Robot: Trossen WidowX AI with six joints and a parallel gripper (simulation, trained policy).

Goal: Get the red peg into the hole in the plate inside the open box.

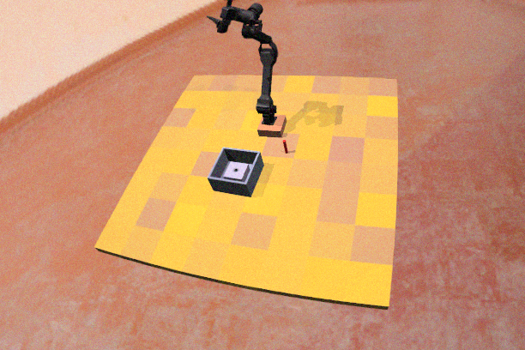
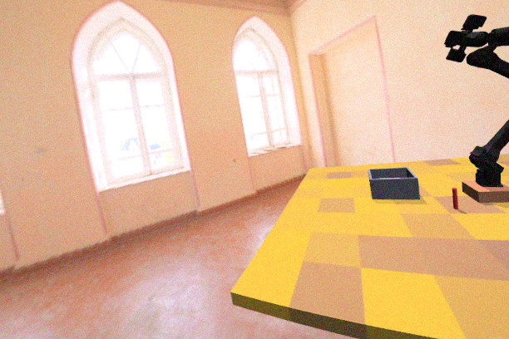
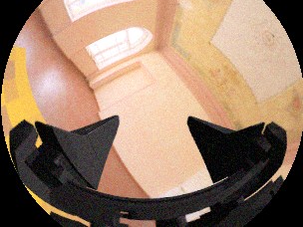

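The red peg lies 160 mm ahead of my gripper tip, 300 mm to the left of it and 650 mm below it. Round my gripper tip: box: 360 mm ahead, 140 mm to the left, 660 mm below; then pale plate: 360 mm ahead, 140 mm to the left, 640 mm below.
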